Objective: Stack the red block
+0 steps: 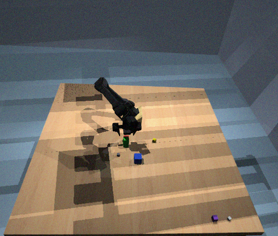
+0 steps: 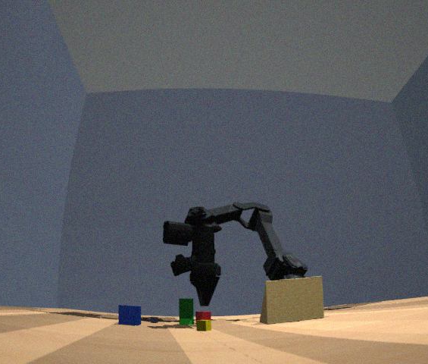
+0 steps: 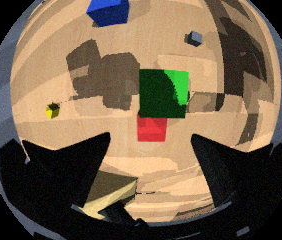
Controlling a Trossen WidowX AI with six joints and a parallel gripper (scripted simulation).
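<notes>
Right now my gripper tip is 3 cm above the red block. Also, from my gripper tip: small dark cube: 13 cm ahead, 7 cm to the right, 4 cm below; then blue cube: 18 cm ahead, 5 cm to the left, 3 cm below; then small yellow cube: 19 cm to the left, 4 cm below, 3 cm ahead.
</notes>
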